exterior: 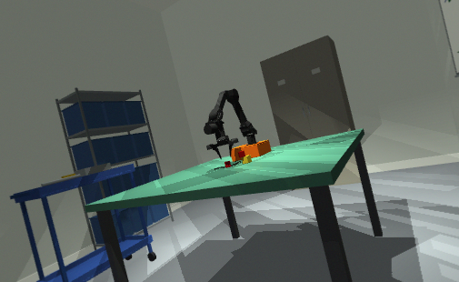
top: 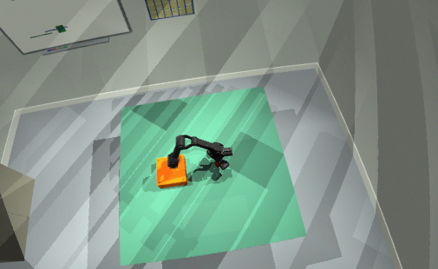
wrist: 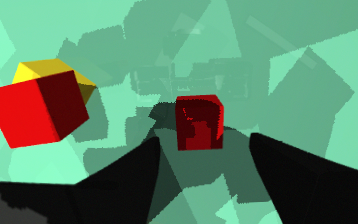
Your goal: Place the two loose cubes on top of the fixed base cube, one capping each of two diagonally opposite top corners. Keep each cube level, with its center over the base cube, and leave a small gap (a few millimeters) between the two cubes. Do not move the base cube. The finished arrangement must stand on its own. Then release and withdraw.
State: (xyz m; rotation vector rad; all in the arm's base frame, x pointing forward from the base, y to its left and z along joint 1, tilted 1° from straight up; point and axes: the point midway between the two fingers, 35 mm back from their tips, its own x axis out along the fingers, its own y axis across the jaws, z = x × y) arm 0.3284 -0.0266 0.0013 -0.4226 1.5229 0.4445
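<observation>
My gripper tip is 4 cm past the yellow cube, 11 cm to the right of it and 3 cm above it.
</observation>
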